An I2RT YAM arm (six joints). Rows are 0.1 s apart.
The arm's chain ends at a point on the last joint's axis. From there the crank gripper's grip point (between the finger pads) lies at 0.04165 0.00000 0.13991 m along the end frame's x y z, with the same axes.
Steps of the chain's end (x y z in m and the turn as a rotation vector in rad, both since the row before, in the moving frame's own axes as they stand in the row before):
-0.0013, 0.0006, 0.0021, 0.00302, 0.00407, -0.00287
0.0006, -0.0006, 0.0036, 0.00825, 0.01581, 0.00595
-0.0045, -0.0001, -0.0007, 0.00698, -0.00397, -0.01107
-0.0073, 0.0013, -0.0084, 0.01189, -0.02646, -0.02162
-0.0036, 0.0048, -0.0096, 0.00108, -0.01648, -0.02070
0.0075, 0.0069, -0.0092, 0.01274, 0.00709, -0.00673
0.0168, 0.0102, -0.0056, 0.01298, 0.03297, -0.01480
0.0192, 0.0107, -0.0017, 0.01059, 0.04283, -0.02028
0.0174, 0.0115, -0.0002, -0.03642, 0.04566, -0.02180
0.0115, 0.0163, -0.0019, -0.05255, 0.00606, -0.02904
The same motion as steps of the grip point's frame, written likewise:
-0.0007, 0.0001, 0.0019, 0.00302, 0.00407, -0.00287
0.0028, -0.0015, 0.0029, 0.00825, 0.01581, 0.00595
-0.0051, -0.0015, -0.0005, 0.00698, -0.00397, -0.01107
-0.0110, -0.0012, -0.0074, 0.01189, -0.02646, -0.02162
-0.0059, 0.0038, -0.0089, 0.00108, -0.01648, -0.02070
0.0085, 0.0048, -0.0095, 0.01274, 0.00709, -0.00673
0.0214, 0.0077, -0.0071, 0.01298, 0.03297, -0.01480
0.0251, 0.0083, -0.0036, 0.01059, 0.04283, -0.02028
0.0238, 0.0156, -0.0023, -0.03642, 0.04566, -0.02180
0.0124, 0.0224, -0.0023, -0.05255, 0.00606, -0.02904

